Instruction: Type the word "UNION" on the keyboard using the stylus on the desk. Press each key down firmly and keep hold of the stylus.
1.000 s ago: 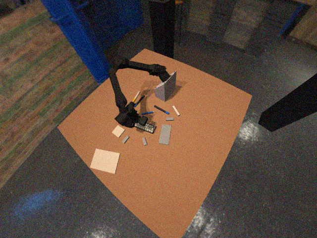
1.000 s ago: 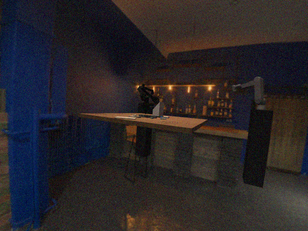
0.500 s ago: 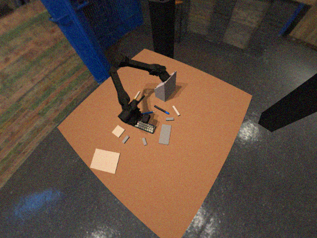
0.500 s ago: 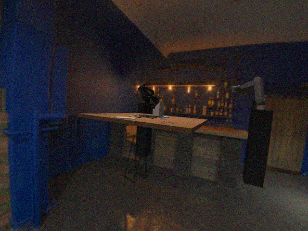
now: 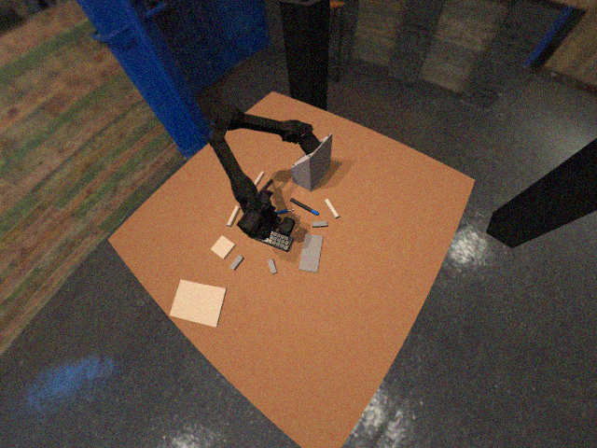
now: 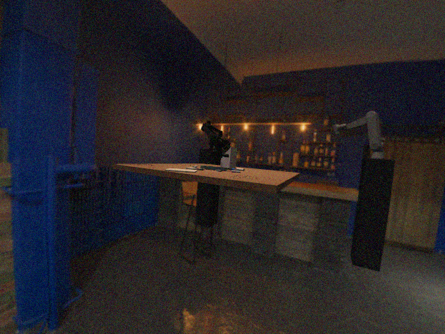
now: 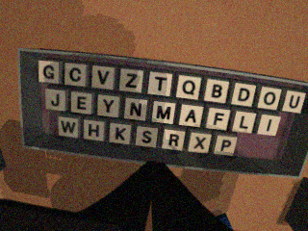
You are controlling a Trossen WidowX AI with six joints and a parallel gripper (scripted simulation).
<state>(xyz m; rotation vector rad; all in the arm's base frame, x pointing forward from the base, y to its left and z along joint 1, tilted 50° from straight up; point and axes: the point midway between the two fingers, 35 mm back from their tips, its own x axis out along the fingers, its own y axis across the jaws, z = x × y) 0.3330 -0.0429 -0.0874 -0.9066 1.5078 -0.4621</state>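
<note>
The stylus is 100 mm behind my gripper tip, 40 mm below it and 30 mm to the right of it. From my gripper tip the other things lie so: grey slab (170 mm to the left, 40 mm below, 30 mm behind); small tan pad (180 mm ahead, 130 mm to the right, 40 mm below); large tan sheet (400 mm ahead, 50 mm to the right, 40 mm below).
</note>
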